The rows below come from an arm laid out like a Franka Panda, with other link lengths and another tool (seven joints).
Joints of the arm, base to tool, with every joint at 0 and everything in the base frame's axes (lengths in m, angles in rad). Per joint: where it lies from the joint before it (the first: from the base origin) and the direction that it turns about. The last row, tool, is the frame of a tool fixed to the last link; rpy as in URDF.
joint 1: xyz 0 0 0.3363 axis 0 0 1
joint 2: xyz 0 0 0 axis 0 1 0
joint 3: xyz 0 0 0.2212 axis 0 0 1
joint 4: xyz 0.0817 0 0 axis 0 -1 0
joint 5: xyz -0.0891 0 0.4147 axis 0 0 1
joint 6: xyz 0 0 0 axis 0 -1 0
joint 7: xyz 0.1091 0 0 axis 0 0 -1
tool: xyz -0.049 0 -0.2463 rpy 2.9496 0 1.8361
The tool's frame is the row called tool.
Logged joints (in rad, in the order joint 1, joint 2, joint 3, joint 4, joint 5, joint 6, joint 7), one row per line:
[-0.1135, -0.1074, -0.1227, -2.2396, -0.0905, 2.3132, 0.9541]
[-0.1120, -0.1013, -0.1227, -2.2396, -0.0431, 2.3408, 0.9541]
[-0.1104, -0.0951, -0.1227, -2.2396, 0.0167, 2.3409, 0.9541]
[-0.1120, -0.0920, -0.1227, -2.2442, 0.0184, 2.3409, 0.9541]
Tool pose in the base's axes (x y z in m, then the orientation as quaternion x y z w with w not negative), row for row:
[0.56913, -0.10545, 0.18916, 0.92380, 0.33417, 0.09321, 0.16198]
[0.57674, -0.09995, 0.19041, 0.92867, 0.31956, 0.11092, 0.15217]
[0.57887, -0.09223, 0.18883, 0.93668, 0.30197, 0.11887, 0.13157]
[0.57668, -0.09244, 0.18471, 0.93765, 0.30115, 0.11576, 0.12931]
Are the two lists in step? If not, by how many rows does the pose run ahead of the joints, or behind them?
They are in step.
